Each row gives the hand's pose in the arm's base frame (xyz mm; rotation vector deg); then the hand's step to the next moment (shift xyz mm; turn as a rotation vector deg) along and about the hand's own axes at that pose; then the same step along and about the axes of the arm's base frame.
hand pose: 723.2 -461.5 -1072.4 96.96 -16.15 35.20
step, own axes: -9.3 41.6 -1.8 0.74 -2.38 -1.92
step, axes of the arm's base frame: -29.2 -8.7 29.9 1.35 2.48 -1.38
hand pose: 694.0 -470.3 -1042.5 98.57 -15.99 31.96
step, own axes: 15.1 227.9 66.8 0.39 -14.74 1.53
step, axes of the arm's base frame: -81.1 -114.6 192.1 7.66 1.91 -12.55
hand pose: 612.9 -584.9 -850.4 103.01 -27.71 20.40
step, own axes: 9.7 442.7 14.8 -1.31 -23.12 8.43
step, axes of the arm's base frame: -211.8 -118.8 370.6 10.30 -2.53 -22.24
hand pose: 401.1 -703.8 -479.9 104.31 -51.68 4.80
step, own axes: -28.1 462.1 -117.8 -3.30 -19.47 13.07
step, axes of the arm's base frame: -262.0 37.8 397.6 5.06 -5.89 -22.37
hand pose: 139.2 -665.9 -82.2 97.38 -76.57 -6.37
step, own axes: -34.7 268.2 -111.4 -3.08 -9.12 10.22
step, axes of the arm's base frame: -141.3 103.9 234.1 -0.60 -4.00 -13.44
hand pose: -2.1 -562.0 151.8 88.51 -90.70 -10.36
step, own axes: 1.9 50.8 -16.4 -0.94 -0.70 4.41
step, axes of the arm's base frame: -26.0 16.7 43.6 -2.56 -1.37 -3.52
